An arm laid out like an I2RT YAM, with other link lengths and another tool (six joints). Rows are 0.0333 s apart.
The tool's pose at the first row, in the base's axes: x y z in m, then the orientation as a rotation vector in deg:
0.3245 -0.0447 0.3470 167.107 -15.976 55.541
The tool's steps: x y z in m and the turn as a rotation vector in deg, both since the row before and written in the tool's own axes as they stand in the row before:
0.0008 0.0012 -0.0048 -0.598 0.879 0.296
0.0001 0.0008 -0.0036 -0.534 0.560 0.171
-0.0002 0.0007 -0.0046 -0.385 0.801 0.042
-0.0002 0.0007 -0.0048 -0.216 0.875 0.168
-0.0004 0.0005 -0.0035 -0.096 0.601 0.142
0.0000 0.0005 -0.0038 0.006 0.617 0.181
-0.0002 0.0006 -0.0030 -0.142 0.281 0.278
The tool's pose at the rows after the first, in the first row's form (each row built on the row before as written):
0.3221 -0.0455 0.3513 166.111 -16.610 56.581
0.3199 -0.0459 0.3542 165.333 -17.047 57.168
0.3168 -0.0459 0.3577 164.524 -17.214 58.134
0.3136 -0.0459 0.3613 163.832 -17.488 59.293
0.3110 -0.0458 0.3637 163.402 -17.692 60.113
0.3085 -0.0457 0.3666 163.053 -17.906 61.007
0.3063 -0.0458 0.3687 162.794 -18.352 61.382

